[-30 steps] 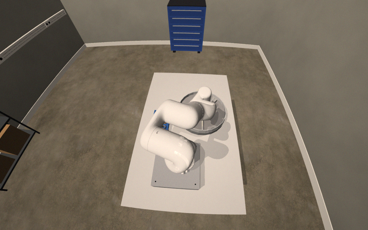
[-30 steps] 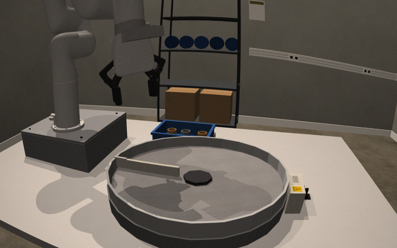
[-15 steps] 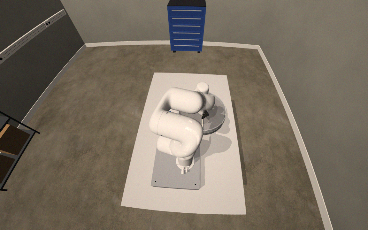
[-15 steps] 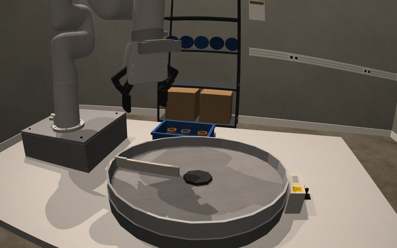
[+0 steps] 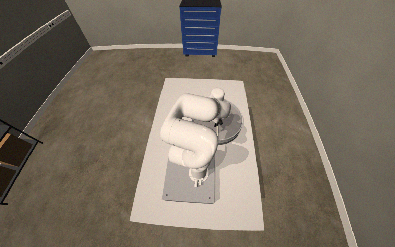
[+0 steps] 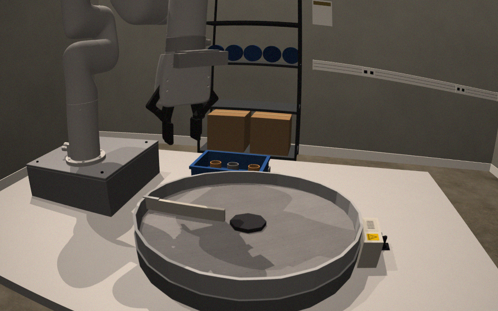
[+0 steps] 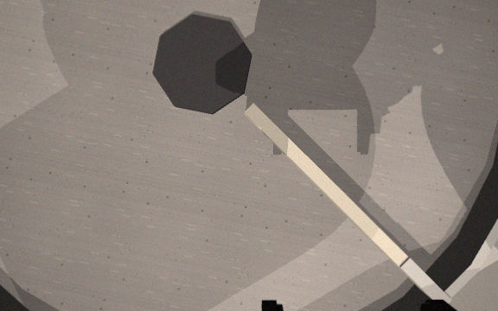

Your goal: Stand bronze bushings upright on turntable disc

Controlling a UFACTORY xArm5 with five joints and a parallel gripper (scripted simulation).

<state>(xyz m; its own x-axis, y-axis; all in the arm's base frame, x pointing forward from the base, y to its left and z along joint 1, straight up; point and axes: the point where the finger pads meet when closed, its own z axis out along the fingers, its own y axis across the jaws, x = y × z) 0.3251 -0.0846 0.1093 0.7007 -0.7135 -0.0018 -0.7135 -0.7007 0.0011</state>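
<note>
The blue crate lies 31 cm to the left of my hand, 18 cm below it and 3 cm ahead of it. From my hand the other things lie so: turntable disc 15 cm below, 13 cm ahead, 4 cm to the right.
</note>
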